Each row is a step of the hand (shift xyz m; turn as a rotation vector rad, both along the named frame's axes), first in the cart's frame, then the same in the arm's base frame.
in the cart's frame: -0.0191 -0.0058 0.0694 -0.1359 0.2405 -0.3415
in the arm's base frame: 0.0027 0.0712 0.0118 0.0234 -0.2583 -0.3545
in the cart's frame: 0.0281 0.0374 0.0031 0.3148 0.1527 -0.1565
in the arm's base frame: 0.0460 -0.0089 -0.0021 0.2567 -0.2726 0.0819
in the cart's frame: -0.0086 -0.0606 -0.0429 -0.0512 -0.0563 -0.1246
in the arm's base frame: -0.0635 -0.0352 0.0179 -0.1053 -0.0924 -0.0411
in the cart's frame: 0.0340 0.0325 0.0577 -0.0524 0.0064 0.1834
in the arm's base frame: 0.0596 0.0385 0.0224 0.0230 0.1888 0.0162
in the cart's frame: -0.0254 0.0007 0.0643 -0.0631 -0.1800 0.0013
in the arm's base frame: 0.0029 0.0691 0.0016 -0.1764 0.0284 0.0668
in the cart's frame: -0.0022 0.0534 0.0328 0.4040 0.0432 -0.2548
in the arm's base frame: 0.0491 0.0304 -0.0244 0.1957 -0.3978 0.1829
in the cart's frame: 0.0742 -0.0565 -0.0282 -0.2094 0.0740 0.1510
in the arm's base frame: -0.0097 -0.0555 0.0795 -0.0210 0.2227 -0.1487
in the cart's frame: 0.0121 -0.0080 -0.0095 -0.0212 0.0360 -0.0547
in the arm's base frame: -0.0019 -0.0135 0.0107 0.0021 -0.0416 -0.0548
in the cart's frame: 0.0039 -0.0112 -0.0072 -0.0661 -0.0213 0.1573
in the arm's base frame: -0.0084 -0.0081 0.0075 -0.0132 0.1708 0.0153
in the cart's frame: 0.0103 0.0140 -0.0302 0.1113 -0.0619 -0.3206
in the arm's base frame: 0.0090 -0.0319 -0.0108 -0.0689 -0.3376 0.0173
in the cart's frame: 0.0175 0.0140 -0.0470 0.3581 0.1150 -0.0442
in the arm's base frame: 0.0087 -0.0502 -0.0109 0.2807 -0.1874 0.1718
